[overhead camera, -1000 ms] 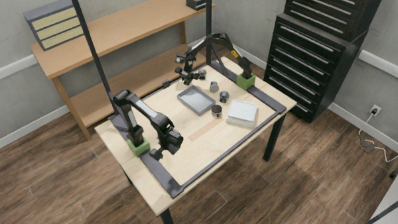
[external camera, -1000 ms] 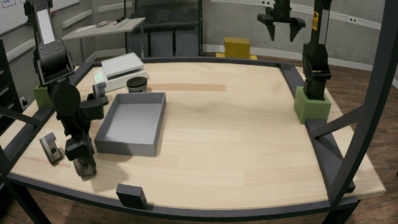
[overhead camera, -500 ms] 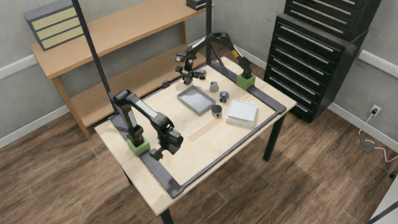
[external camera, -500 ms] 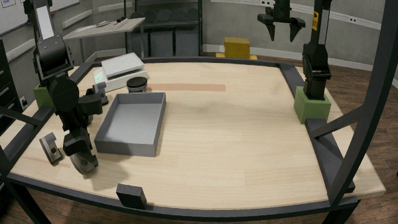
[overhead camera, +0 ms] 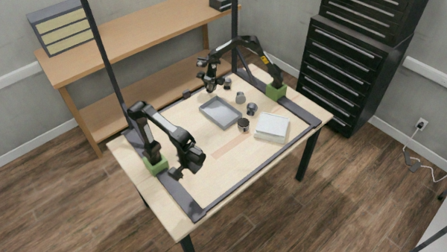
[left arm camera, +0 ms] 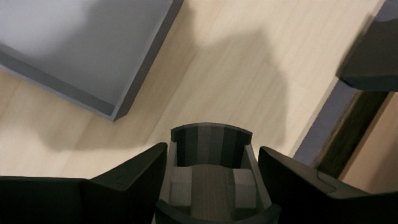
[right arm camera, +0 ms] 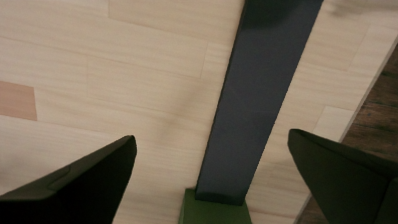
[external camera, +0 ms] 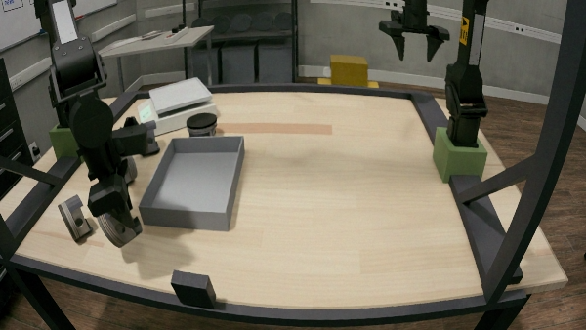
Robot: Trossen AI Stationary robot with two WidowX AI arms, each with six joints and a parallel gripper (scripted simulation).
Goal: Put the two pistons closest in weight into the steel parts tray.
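Now: left hand 49 cm short of the grey pan, 9 cm to the right of it and 4 cm above it. Round my left hand: white scale 49 cm ahead, 10 cm to the left, 6 cm below; steel parts tray 18 cm ahead, 6 cm to the right, 9 cm below.
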